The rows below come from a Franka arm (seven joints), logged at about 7 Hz.
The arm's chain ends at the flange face. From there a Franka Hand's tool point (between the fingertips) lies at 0.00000 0.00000 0.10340 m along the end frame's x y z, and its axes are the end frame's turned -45 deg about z.
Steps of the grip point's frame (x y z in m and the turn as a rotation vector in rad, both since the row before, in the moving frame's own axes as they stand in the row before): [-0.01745, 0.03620, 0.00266, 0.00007, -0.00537, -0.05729]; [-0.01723, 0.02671, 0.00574, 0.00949, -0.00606, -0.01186]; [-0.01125, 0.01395, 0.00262, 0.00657, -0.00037, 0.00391]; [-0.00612, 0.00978, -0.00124, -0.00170, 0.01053, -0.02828]
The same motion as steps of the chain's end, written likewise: [0.01364, 0.03754, 0.00266, -0.00375, -0.00385, -0.05729]; [0.00784, 0.03131, 0.00575, 0.00243, -0.01100, -0.01186]; [0.00242, 0.01827, 0.00262, 0.00438, -0.00491, 0.00391]; [0.00170, 0.01190, -0.00123, 0.00624, 0.00865, -0.02828]
